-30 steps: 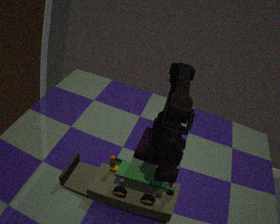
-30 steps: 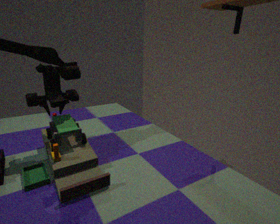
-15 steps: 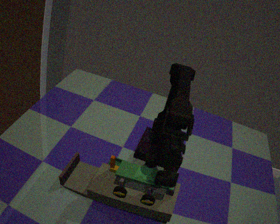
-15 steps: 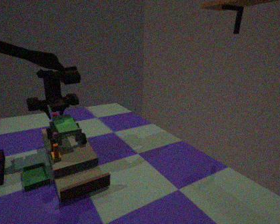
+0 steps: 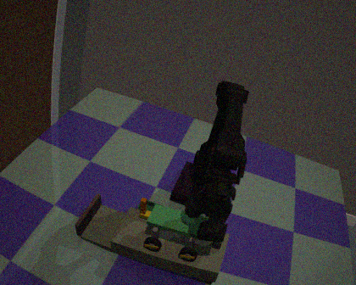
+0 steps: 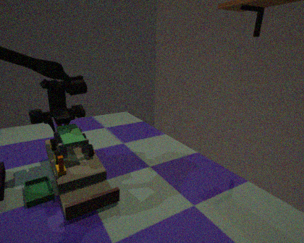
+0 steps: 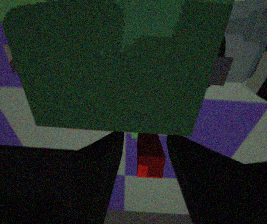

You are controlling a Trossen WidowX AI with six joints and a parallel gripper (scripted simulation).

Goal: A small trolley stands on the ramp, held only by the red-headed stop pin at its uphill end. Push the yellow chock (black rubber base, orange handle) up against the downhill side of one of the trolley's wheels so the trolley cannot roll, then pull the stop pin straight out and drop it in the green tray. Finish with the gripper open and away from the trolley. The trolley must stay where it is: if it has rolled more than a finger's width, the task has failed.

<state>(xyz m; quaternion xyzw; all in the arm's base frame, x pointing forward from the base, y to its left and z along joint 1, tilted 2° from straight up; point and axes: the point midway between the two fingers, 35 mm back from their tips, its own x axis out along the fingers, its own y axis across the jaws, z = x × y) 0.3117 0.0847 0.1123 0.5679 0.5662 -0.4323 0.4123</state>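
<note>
My gripper tip is now right at the red-headed stop pin. The rest, counted from my gripper tip: yellow chock (40 mm behind, 190 mm to the right, 50 mm below); raised lip (10 mm ahead, 370 mm to the right, 100 mm below); trolley (20 mm ahead, 100 mm to the right, 20 mm below).
</note>
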